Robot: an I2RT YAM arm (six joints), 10 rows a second.
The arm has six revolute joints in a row. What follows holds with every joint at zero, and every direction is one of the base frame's. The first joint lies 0.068 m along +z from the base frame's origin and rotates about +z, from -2.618 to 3.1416 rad. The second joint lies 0.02 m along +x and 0.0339 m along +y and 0.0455 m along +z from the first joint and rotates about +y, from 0 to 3.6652 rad. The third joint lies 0.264 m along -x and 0.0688 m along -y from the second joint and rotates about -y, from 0 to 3.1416 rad. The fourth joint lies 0.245 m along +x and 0.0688 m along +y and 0.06 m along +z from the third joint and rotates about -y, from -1.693 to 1.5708 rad. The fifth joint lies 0.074 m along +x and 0.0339 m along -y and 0.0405 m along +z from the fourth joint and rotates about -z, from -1.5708 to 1.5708 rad. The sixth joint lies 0.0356 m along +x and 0.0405 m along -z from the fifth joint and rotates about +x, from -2.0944 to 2.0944 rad. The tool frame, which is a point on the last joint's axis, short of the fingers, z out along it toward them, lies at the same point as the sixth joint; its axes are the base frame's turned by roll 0, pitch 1.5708 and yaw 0 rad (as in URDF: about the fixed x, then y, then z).
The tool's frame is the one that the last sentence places.
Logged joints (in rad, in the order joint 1, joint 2, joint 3, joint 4, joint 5, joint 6), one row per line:
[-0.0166 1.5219 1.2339 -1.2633 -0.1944 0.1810]
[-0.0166 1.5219 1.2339 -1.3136 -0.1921 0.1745]
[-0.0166 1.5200 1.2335 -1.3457 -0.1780 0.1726]
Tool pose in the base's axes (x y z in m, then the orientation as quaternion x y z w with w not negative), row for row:
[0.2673 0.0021 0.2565 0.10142 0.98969 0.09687 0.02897]
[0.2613 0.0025 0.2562 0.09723 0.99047 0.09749 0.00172]
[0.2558 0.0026 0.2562 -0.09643 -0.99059 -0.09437 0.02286]
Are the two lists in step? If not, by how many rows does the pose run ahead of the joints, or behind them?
The pose runs 1 row behind the joints: the pose in row i belongs to the joints in row i - 1.
